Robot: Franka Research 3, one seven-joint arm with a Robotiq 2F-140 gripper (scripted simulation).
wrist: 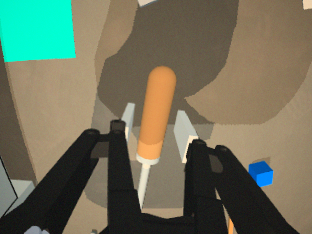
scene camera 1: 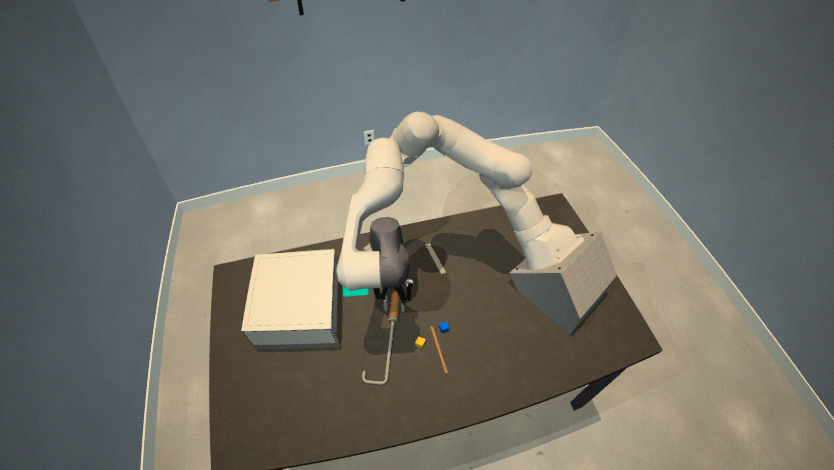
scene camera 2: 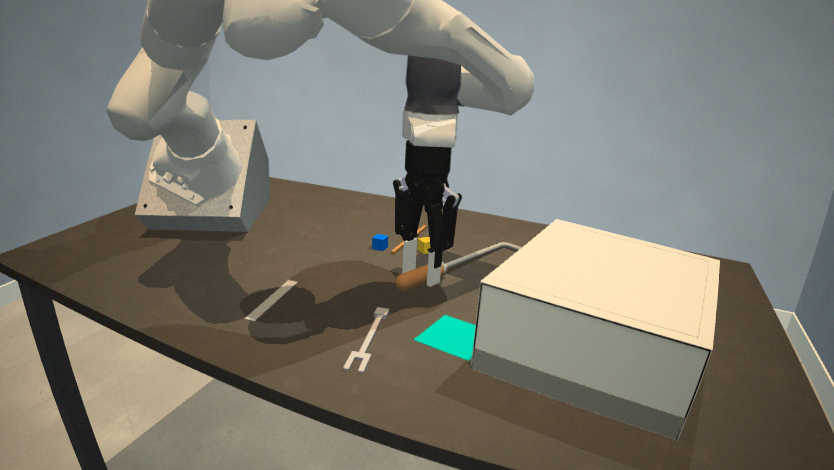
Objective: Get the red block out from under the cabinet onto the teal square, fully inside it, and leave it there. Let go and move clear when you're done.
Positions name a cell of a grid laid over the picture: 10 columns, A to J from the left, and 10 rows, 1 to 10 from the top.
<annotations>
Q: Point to a forked tool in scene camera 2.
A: E7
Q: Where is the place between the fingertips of my gripper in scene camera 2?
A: F6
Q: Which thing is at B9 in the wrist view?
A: My gripper.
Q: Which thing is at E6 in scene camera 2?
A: A hook tool.
</annotations>
